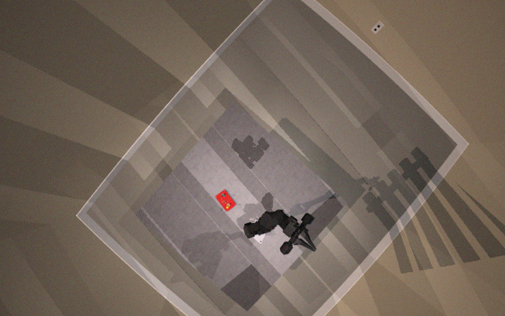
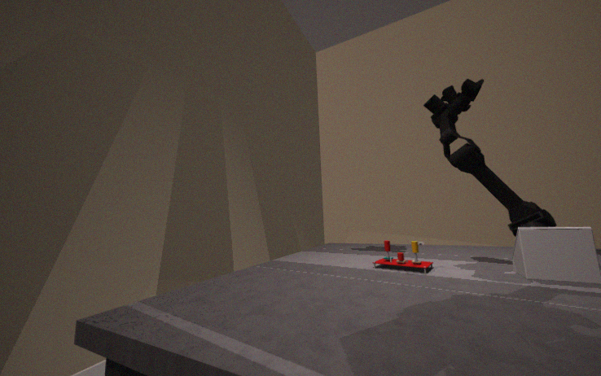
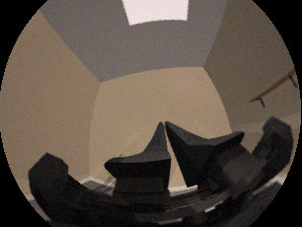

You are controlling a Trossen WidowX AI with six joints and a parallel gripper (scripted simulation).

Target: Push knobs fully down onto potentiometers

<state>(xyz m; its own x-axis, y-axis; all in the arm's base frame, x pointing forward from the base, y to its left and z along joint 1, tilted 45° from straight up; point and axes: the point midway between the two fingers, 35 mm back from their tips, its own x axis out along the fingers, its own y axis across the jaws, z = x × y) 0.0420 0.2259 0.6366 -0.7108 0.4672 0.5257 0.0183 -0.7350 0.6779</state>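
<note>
Right now my gripper tip is 31 cm short of the yellow knob, 30 cm to the right of it and 64 cm above it. Also, from my gripper tip: red knob 40 cm ahead, 27 cm to the left, 65 cm below.
</note>
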